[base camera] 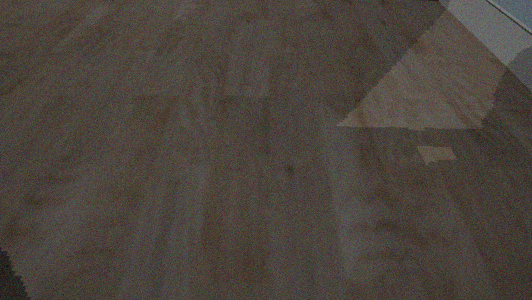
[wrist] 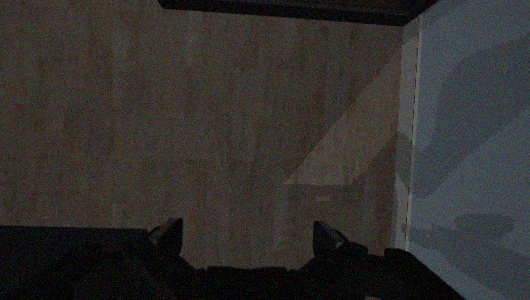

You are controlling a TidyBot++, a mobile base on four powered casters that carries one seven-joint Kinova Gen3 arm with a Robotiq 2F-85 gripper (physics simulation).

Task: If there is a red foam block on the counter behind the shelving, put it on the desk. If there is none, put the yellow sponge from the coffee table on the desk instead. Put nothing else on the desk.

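Places are measured from the arm's base along level axes (x ahead, y left, z up), in metres.
Where they show: gripper, fingertip midpoint: (wrist: 248, 234).
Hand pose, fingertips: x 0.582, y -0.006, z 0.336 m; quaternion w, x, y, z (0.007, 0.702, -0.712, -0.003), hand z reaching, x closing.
Observation:
After its pixels a point has its place.
My gripper (wrist: 248, 234) @[x 0.582, y -0.006, z 0.336 m] is open at the bottom of the wrist view. Its two dark fingers stand wide apart, with wooden floor showing between and beyond them. It holds nothing. The red foam block, the yellow sponge and the coffee table do not show in either view. I cannot identify the counter or the desk in these dim views. Whether the dark shapes at the edges of the wrist view belong to the shelving, I cannot tell.
A blue-grey wall (wrist: 480, 95) @[x 0.776, y -0.597, z -0.079 m] with a pale baseboard (wrist: 408, 100) @[x 0.807, y -0.584, z -0.341 m] (base camera: 477, 25) @[x 0.862, y -0.585, z -0.372 m] runs along the right. A dark piece of furniture (wrist: 280, 11) @[x 1.110, y -0.101, z -0.359 m] crosses the top of the wrist view; another dark shape (wrist: 60, 245) @[x 0.306, y 0.574, z -0.248 m] is at lower left. A brighter patch lies on the wooden floor (base camera: 250, 175) @[x 0.374, y 0.010, z -0.396 m] (wrist: 200, 125) @[x 0.696, y 0.183, z -0.396 m].

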